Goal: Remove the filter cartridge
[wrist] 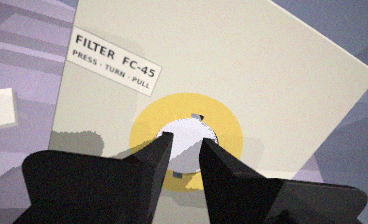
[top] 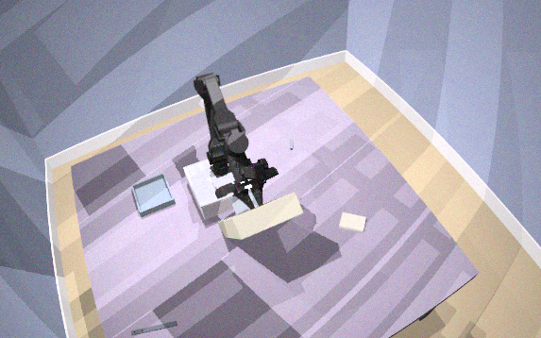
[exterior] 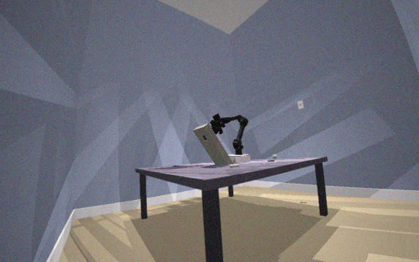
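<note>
My gripper tip is 10 mm short of the white round filter cartridge and 10 mm above it. Round my gripper tip: thin grey peg (380 mm behind, 370 mm to the left, 260 mm below); small cream block (330 mm to the left, 260 mm below, 80 mm ahead); shallow blue-grey tray (460 mm behind, 260 mm below, 230 mm to the right).
</note>
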